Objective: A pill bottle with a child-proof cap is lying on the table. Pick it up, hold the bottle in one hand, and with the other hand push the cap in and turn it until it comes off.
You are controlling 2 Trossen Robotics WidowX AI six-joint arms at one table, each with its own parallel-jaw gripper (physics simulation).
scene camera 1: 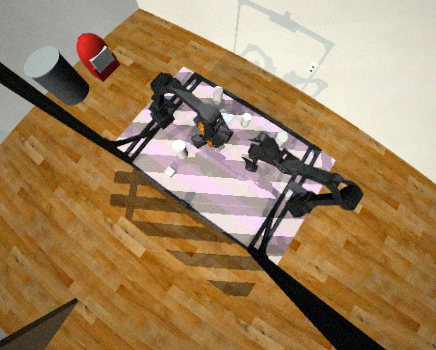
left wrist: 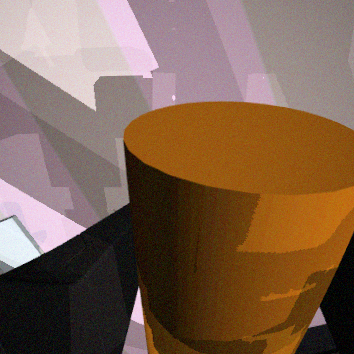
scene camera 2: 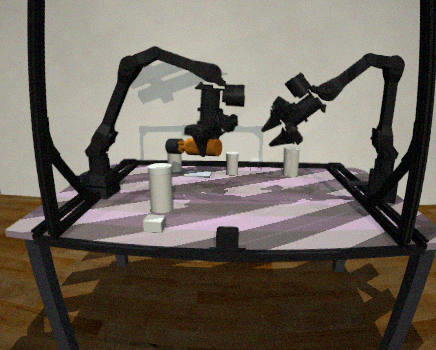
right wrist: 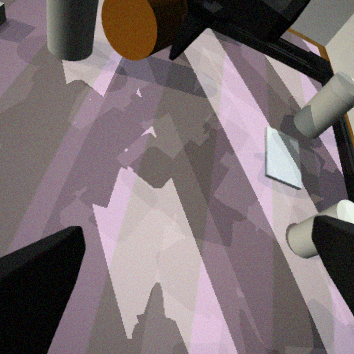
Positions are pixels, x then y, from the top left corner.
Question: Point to an orange pill bottle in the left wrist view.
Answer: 234,206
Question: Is my right gripper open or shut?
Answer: Open.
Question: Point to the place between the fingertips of my left gripper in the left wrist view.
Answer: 219,209
